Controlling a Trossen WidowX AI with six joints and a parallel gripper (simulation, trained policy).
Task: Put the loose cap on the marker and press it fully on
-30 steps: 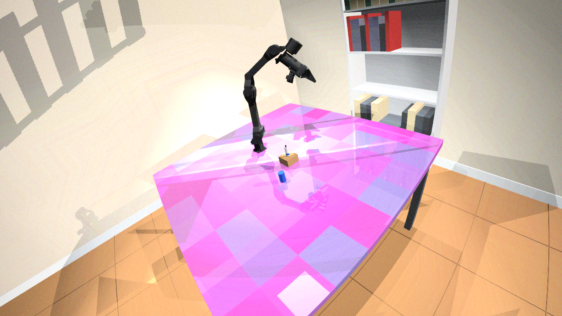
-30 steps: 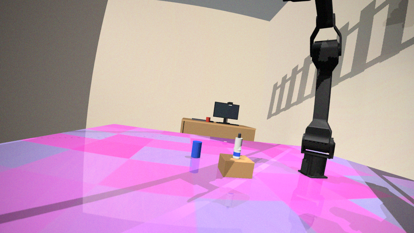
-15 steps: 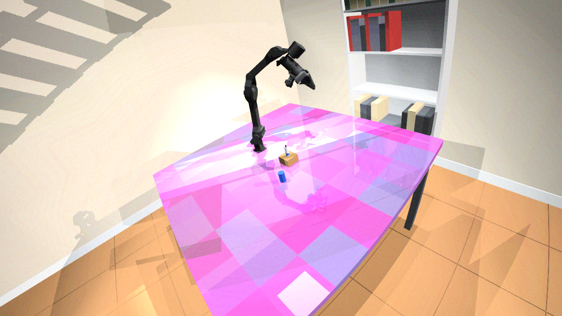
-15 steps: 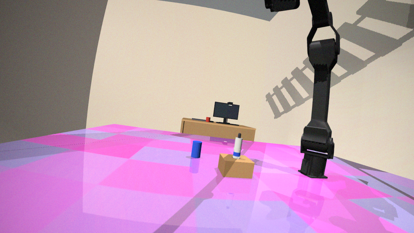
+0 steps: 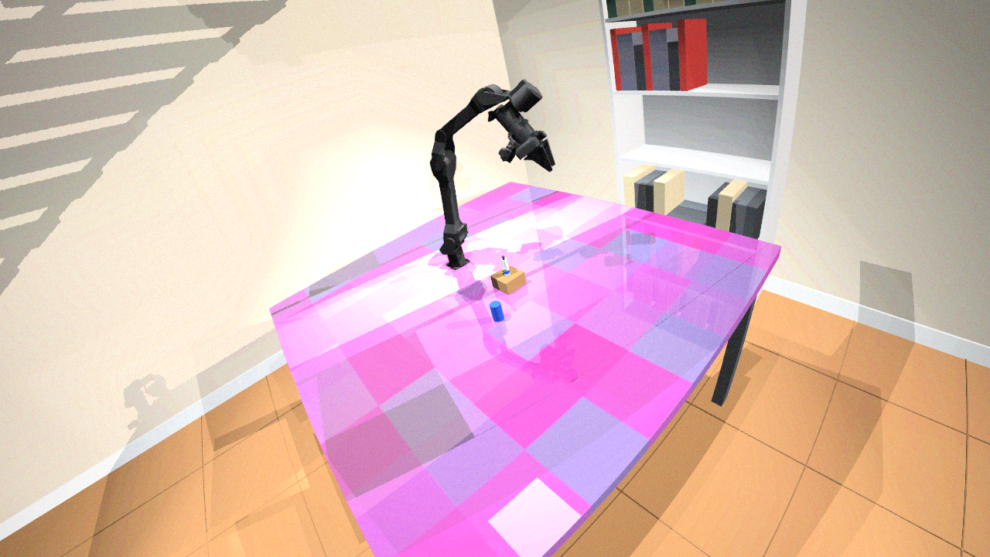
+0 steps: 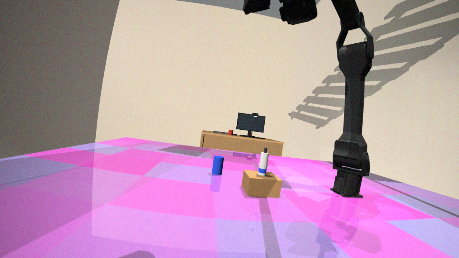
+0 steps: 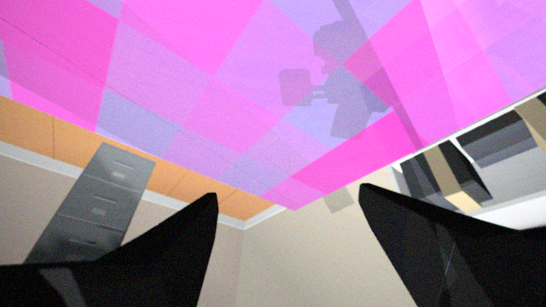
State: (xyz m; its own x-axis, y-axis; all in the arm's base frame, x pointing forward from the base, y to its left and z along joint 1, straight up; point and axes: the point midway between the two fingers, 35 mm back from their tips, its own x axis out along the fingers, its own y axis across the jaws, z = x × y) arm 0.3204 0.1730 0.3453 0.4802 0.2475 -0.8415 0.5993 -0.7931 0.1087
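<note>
My gripper tip is 29 cm to the left of the blue cap, 29 cm above it and 1 cm short of it. Round my gripper tip: tan holder block 30 cm below, 16 cm to the right, 8 cm behind.
</note>
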